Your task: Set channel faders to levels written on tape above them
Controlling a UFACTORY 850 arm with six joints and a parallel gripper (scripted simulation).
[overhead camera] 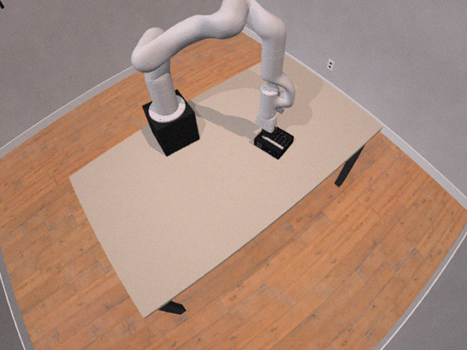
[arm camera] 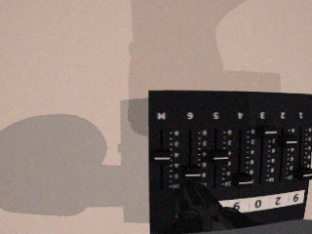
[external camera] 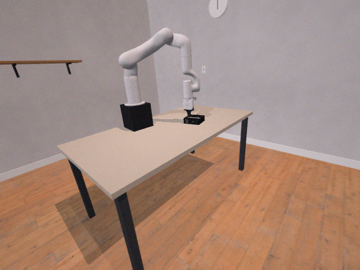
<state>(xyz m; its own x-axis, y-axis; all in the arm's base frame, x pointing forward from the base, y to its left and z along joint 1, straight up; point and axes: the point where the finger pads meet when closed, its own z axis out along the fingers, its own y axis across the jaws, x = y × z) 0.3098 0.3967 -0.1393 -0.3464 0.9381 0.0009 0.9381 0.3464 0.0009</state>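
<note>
Right now the master fader is 4 cm behind my hand, 3 cm to the left of it and 2 cm below it.
</note>
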